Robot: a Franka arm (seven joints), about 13 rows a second.
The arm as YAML. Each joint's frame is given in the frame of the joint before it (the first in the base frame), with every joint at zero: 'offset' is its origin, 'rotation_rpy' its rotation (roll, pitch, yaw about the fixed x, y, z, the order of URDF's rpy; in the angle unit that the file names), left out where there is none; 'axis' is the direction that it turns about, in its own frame. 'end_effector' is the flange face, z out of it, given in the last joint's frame.
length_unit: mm
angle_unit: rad
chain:
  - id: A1
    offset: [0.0, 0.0, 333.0]
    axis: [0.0, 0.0, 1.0]
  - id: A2
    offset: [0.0, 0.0, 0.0]
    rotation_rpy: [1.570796, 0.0, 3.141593]
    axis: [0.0, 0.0, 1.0]
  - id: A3
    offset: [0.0, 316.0, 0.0]
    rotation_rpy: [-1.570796, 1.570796, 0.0]
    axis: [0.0, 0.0, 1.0]
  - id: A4
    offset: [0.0, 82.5, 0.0]
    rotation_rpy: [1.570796, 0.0, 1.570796]
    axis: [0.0, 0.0, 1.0]
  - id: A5
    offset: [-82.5, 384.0, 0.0]
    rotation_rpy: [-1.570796, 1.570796, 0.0]
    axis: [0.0, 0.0, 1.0]
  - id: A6
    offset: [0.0, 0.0, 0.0]
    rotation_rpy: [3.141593, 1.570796, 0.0]
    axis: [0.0, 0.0, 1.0]
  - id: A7
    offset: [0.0, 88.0, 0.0]
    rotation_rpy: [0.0, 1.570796, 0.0]
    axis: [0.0, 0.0, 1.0]
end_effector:
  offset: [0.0, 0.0, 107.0]
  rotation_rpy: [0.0, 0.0, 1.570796]
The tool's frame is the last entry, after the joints.
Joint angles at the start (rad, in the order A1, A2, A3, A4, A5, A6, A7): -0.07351, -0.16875, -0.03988, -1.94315, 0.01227, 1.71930, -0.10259
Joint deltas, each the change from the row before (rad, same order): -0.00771, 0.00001, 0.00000, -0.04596, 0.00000, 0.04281, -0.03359; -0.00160, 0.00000, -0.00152, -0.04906, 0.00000, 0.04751, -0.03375; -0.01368, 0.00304, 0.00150, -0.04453, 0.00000, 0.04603, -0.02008; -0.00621, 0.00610, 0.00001, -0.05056, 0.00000, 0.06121, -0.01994; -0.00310, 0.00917, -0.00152, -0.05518, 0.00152, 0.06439, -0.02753; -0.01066, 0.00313, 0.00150, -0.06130, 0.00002, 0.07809, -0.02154; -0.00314, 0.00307, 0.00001, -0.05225, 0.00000, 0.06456, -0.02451; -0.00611, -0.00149, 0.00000, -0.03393, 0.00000, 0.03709, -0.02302; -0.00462, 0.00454, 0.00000, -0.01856, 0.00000, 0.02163, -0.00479; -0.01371, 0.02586, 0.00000, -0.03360, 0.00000, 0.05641, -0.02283; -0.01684, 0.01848, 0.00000, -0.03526, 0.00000, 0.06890, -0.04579; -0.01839, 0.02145, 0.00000, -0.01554, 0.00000, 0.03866, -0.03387; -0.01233, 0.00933, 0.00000, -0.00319, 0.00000, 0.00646, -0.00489
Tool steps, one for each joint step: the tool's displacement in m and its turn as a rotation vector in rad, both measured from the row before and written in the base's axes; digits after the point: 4 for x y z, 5 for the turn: -0.0011, -0.0037, -0.0183, 0.00207, 0.00231, 0.02533; -0.0016, -0.0014, -0.0194, 0.00219, 0.00067, 0.03004; -0.0020, -0.0058, -0.0188, 0.00081, 0.00106, 0.00729; -0.0015, -0.0028, -0.0218, -0.00002, -0.00495, 0.01293; -0.0029, -0.0017, -0.0249, 0.00235, -0.00088, 0.02142; -0.0053, -0.0037, -0.0232, -0.00189, -0.01393, 0.01128; -0.0056, -0.0007, -0.0198, -0.00117, -0.00960, 0.02053; -0.0052, -0.0021, -0.0113, -0.00032, -0.00506, 0.01646; -0.0027, -0.0018, -0.0086, 0.00002, 0.00140, -0.00009; -0.0035, -0.0060, -0.0222, -0.00029, 0.00276, 0.00838; -0.0043, -0.0074, -0.0179, -0.00319, -0.01551, 0.02808; -0.0025, -0.0084, -0.0133, -0.00106, -0.00196, 0.01501; -0.0017, -0.0056, -0.0052, 0.00101, 0.00592, -0.00751
